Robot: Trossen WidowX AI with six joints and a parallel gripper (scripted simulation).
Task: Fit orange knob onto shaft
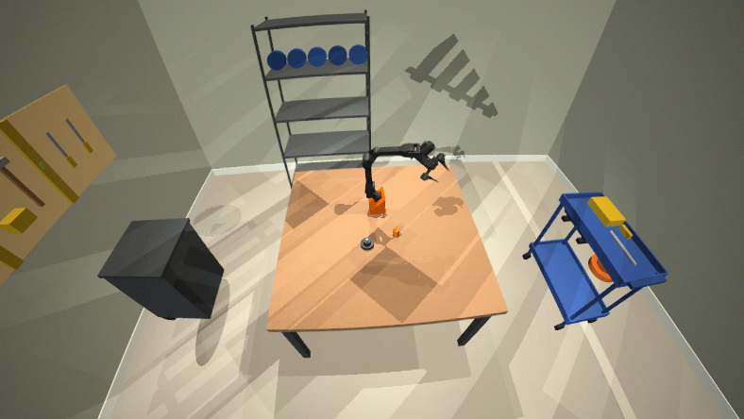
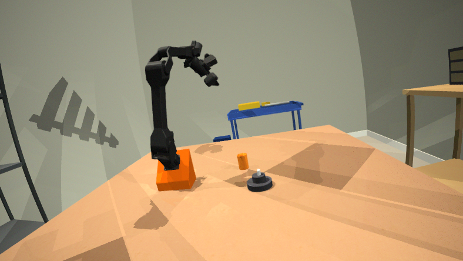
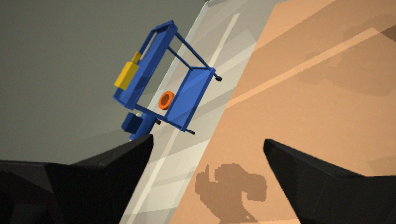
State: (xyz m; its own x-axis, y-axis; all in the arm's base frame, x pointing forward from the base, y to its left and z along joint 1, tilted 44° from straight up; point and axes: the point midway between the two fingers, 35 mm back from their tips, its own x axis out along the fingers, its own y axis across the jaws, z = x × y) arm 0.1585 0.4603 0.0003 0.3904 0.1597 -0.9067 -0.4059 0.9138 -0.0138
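My gripper tip is 90 mm short of the orange knob, 270 mm to the left of it and 350 mm above it. Also, from my gripper tip: pedestal (150 mm ahead, 460 mm to the right, 360 mm below).
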